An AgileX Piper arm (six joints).
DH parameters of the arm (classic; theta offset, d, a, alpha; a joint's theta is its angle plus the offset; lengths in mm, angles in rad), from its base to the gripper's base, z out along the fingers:
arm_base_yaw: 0 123 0 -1.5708
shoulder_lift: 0.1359 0 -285.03 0
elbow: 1.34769 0 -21.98 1.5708
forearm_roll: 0 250.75 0 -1.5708
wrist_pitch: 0 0 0 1.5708
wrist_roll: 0 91 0 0
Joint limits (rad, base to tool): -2.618..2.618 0..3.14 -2.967..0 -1.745..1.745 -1.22..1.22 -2.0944..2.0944
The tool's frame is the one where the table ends.
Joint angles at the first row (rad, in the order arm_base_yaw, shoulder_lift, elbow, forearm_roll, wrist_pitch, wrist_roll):
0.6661 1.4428 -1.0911 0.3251 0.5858 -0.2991
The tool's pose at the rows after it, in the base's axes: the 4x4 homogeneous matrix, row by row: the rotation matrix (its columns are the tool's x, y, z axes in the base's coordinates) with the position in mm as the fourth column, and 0 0 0 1 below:
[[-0.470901 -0.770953 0.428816 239.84], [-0.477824 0.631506 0.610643 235.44], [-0.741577 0.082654 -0.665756 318.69], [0 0 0 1]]
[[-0.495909 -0.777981 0.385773 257.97], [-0.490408 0.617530 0.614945 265.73], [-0.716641 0.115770 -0.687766 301.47], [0 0 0 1]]
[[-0.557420 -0.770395 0.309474 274.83], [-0.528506 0.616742 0.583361 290.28], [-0.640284 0.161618 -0.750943 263.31], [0 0 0 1]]
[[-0.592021 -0.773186 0.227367 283.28], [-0.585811 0.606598 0.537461 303.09], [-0.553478 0.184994 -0.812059 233.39], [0 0 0 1]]
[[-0.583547 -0.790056 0.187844 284.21], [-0.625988 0.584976 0.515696 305.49], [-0.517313 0.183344 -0.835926 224.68], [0 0 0 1]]
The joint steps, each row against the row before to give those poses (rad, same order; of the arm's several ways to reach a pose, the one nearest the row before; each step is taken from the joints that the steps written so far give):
0.0643 0.0604 -0.1256 -0.0048 -0.0201 -0.0163
0.0247 0.1340 -0.0936 0.0303 -0.0025 -0.0020
0.0107 0.1470 -0.0620 0.0322 0.0209 -0.0012
0.0033 0.1021 -0.0484 0.0063 0.0608 -0.0074
0.0000 0.0282 -0.0161 0.0000 0.0397 -0.0268

